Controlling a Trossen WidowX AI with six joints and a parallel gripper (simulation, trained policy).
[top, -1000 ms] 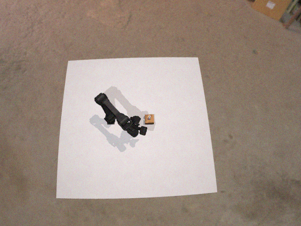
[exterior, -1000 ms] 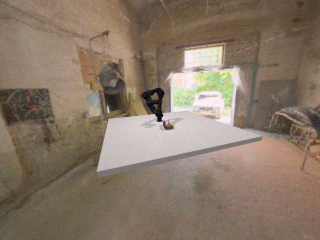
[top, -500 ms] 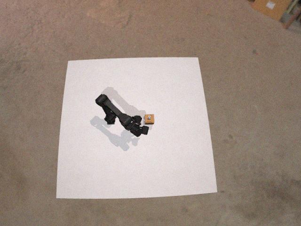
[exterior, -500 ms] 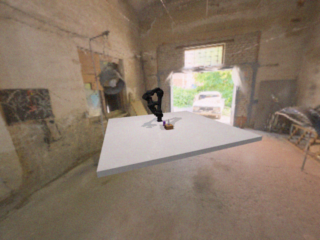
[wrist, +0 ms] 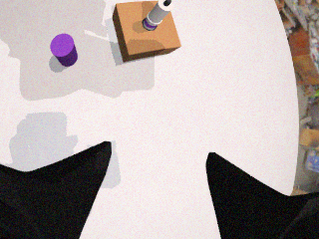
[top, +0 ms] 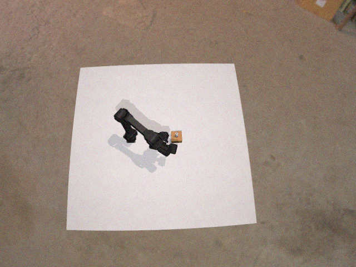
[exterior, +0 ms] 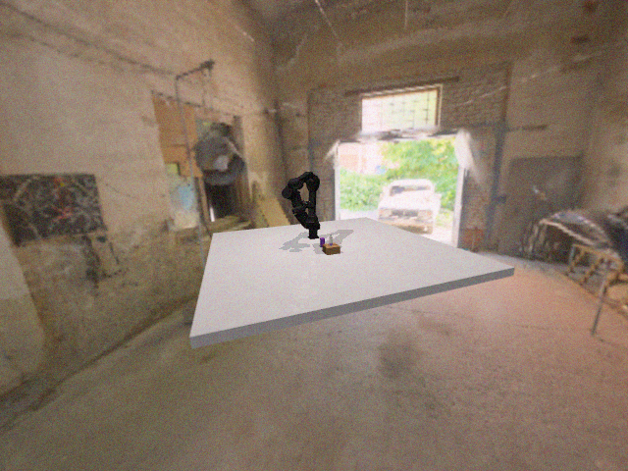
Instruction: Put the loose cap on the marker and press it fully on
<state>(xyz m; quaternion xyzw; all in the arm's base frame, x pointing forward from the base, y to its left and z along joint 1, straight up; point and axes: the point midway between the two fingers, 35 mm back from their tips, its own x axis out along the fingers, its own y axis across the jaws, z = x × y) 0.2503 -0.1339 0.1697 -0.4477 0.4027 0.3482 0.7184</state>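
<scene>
The purple cap is 11 cm to the left of my gripper tip, 11 cm below it and 5 cm behind it. Also, from my gripper tip: brown holder block 12 cm to the left, 12 cm below, 6 cm ahead.
</scene>
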